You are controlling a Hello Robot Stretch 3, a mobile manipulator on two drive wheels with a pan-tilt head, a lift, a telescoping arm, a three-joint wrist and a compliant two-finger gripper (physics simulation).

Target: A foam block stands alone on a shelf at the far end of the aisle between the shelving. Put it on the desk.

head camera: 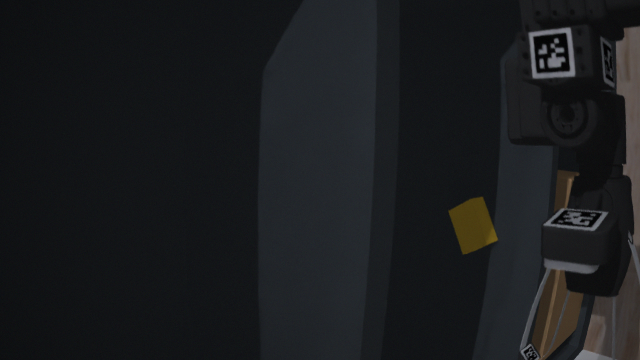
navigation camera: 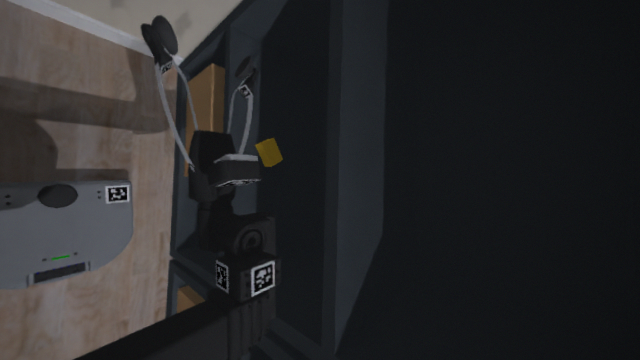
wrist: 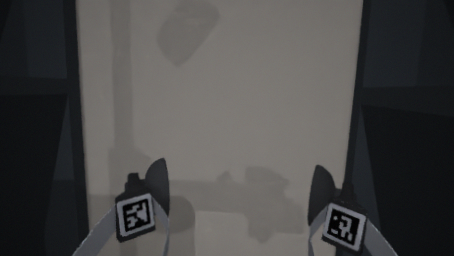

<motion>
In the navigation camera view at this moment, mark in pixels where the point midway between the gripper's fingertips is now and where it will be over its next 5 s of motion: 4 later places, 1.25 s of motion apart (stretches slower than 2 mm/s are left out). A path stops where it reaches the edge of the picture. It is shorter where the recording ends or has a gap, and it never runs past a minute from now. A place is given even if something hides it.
My gripper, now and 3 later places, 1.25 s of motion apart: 209, 40; 229, 191; 270, 174; 208, 34
</motion>
